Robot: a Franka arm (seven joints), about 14 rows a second.
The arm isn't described. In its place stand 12 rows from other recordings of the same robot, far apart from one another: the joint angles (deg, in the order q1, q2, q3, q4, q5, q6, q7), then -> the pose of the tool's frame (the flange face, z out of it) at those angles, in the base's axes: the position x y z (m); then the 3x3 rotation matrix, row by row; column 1 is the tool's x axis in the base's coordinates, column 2 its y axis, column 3 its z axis.
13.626 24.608 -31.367 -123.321 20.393 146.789 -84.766 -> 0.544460 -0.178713 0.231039; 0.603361 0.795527 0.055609; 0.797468 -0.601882 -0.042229; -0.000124 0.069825 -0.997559
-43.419 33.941 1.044 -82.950 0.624 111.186 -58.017 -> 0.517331 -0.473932 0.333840; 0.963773 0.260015 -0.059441; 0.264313 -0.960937 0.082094; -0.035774 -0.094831 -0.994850
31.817 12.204 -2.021 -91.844 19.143 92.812 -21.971 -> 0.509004 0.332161 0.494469; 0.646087 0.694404 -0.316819; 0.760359 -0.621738 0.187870; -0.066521 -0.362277 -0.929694
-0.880 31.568 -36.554 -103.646 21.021 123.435 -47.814 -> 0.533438 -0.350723 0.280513; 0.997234 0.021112 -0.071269; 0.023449 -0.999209 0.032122; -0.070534 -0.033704 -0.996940
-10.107 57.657 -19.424 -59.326 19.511 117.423 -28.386 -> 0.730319 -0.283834 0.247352; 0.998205 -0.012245 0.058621; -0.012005 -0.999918 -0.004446; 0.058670 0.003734 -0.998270
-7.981 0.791 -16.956 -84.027 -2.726 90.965 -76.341 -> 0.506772 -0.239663 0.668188; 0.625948 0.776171 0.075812; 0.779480 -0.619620 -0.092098; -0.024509 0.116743 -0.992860
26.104 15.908 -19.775 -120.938 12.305 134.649 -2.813 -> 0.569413 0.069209 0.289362; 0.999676 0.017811 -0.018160; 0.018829 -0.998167 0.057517; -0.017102 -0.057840 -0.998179
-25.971 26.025 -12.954 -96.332 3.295 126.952 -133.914 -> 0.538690 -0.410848 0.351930; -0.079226 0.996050 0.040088; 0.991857 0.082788 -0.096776; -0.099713 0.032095 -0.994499
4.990 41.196 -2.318 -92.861 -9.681 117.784 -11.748 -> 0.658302 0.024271 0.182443; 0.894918 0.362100 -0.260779; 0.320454 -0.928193 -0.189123; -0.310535 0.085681 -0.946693
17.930 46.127 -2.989 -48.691 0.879 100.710 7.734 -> 0.742046 0.216598 0.445495; 0.984407 0.140752 0.105506; 0.140828 -0.990011 0.006765; 0.105405 0.008198 -0.994396
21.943 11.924 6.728 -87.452 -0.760 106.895 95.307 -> 0.564650 0.299780 0.550219; 0.396851 -0.911172 0.110794; -0.917587 -0.390758 0.073090; -0.023304 -0.130669 -0.991152
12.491 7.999 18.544 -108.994 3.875 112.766 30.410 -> 0.501630 0.300173 0.424896; 0.993592 -0.021918 -0.110877; -0.015592 -0.998218 0.057602; -0.111942 -0.055504 -0.992163
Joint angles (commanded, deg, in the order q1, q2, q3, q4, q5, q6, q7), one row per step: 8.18 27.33 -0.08 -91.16 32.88 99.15 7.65; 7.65 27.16 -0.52 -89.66 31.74 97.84 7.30; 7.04 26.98 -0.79 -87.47 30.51 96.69 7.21; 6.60 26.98 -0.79 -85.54 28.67 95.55 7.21; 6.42 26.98 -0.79 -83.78 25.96 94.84 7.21; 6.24 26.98 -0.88 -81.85 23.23 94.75 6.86; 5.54 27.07 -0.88 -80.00 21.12 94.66 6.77; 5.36 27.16 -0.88 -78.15 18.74 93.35 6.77; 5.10 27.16 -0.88 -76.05 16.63 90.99 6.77; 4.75 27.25 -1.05 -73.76 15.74 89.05 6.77; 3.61 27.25 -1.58 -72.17 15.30 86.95 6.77
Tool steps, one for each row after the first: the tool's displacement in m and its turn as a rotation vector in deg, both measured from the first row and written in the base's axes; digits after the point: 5 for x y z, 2 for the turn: 0.00469 -0.01014 0.01146 -0.69 -0.84 0.51; 0.01153 -0.01967 0.02847 -1.47 -2.37 0.81; 0.01607 -0.02594 0.04116 -2.82 -3.45 1.64; 0.02004 -0.03117 0.05233 -5.07 -4.81 2.80; 0.02577 -0.03776 0.06555 -7.40 -7.02 3.82; 0.03182 -0.04871 0.07779 -9.27 -8.83 3.89; 0.03402 -0.05376 0.08881 -11.34 -9.53 4.91; 0.03415 -0.05922 0.10202 -13.13 -9.54 6.02; 0.03557 -0.06551 0.11672 -13.94 -9.91 6.26; 0.03579 -0.08380 0.12688 -14.59 -9.36 5.38
